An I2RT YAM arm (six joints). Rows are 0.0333 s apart.
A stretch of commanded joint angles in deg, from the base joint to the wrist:
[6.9, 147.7, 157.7, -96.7, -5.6, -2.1]
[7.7, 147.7, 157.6, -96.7, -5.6, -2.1]
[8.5, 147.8, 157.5, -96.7, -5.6, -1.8]
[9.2, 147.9, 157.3, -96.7, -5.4, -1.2]
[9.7, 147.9, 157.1, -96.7, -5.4, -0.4]
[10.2, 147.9, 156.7, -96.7, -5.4, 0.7]
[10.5, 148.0, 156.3, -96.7, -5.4, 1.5]
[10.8, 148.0, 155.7, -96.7, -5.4, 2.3]
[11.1, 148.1, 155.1, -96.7, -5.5, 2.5]
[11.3, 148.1, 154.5, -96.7, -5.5, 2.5]
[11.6, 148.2, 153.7, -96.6, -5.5, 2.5]
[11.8, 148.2, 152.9, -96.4, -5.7, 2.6]
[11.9, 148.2, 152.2, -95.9, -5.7, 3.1]
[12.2, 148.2, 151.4, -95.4, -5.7, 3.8]
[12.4, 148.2, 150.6, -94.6, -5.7, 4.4]
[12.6, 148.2, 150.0, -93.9, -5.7, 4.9]
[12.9, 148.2, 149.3, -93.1, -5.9, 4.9]
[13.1, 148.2, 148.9, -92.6, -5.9, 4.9]
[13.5, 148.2, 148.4, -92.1, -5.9, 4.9]
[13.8, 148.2, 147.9, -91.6, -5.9, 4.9]
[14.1, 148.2, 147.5, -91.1, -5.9, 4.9]
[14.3, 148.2, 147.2, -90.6, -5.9, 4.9]
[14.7, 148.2, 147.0, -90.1, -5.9, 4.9]
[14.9, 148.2, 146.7, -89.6, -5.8, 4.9]
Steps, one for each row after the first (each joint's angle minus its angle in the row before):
[0.8, 0.0, -0.1, 0.0, 0.0, 0.0]
[0.8, 0.1, -0.1, 0.0, 0.0, 0.3]
[0.7, 0.1, -0.2, 0.0, 0.2, 0.6]
[0.5, 0.0, -0.2, 0.0, 0.0, 0.8]
[0.5, 0.0, -0.4, 0.0, 0.0, 1.1]
[0.3, 0.1, -0.4, 0.0, 0.0, 0.8]
[0.3, 0.0, -0.6, 0.0, 0.0, 0.8]
[0.3, 0.1, -0.6, 0.0, -0.1, 0.2]
[0.2, 0.0, -0.6, 0.0, 0.0, 0.0]
[0.3, 0.1, -0.8, 0.1, 0.0, 0.0]
[0.2, 0.0, -0.8, 0.2, -0.2, 0.1]
[0.1, 0.0, -0.7, 0.5, 0.0, 0.5]
[0.3, 0.0, -0.8, 0.5, 0.0, 0.7]
[0.2, 0.0, -0.8, 0.8, 0.0, 0.6]
[0.2, 0.0, -0.6, 0.7, 0.0, 0.5]
[0.3, 0.0, -0.7, 0.8, -0.2, 0.0]
[0.2, 0.0, -0.4, 0.5, 0.0, 0.0]
[0.4, 0.0, -0.5, 0.5, 0.0, 0.0]
[0.3, 0.0, -0.5, 0.5, 0.0, 0.0]
[0.3, 0.0, -0.4, 0.5, 0.0, 0.0]
[0.2, 0.0, -0.3, 0.5, 0.0, 0.0]
[0.4, 0.0, -0.2, 0.5, 0.0, 0.0]
[0.2, 0.0, -0.3, 0.5, 0.1, 0.0]

